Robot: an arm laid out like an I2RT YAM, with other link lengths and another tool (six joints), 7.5 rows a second.
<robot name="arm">
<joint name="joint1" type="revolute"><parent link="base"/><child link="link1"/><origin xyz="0 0 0.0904"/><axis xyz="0 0 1"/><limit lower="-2.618" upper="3.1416"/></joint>
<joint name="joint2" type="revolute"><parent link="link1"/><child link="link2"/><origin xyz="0.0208 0.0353 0.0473"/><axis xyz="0 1 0"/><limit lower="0" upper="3.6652"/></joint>
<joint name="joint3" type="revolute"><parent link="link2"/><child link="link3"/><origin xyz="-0.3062 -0.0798 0"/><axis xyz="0 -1 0"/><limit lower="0" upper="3.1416"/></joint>
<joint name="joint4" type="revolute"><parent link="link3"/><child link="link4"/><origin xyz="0.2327 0.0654 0.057"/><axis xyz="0 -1 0"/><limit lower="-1.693" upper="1.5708"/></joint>
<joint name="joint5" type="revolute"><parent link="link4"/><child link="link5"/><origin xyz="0.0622 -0.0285 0.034"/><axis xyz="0 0 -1"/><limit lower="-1.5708" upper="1.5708"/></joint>
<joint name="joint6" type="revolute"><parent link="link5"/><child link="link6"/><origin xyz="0.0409 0 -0.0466"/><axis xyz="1 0 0"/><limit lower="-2.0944" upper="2.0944"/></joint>
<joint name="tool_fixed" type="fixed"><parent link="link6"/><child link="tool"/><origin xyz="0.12 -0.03 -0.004" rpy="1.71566 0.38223 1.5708"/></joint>
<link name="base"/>
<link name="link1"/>
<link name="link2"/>
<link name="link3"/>
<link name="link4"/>
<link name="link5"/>
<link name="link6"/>
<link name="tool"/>
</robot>
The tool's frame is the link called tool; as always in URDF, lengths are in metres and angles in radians.
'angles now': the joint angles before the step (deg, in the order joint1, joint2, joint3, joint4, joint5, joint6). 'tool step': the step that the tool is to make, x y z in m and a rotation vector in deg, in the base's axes. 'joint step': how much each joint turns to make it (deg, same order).
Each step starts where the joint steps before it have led.
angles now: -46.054 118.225 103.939 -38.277 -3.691 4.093
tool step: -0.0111 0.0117 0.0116 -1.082 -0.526 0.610
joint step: -0.004 -4.178 -4.370 1.290 -0.085 -0.715
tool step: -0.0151 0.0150 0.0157 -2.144 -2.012 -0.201
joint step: -0.004 -6.136 -6.792 3.604 0.157 0.126
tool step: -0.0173 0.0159 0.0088 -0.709 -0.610 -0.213
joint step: -0.147 -5.099 -5.257 1.092 0.083 0.015
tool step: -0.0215 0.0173 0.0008 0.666 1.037 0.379
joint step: -0.615 -4.485 -4.680 -1.063 -0.443 -0.939
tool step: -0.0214 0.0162 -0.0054 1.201 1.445 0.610
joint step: -0.928 -3.823 -4.643 -1.146 -0.803 -1.338
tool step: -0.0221 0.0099 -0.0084 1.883 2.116 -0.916
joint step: -1.436 -2.279 -3.018 -2.126 -0.053 -0.619
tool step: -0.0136 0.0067 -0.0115 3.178 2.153 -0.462
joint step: -1.222 -0.059 -0.979 -2.933 -0.765 -0.398
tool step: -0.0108 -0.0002 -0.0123 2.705 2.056 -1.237
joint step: -1.368 1.190 -0.247 -1.965 -0.152 -0.062
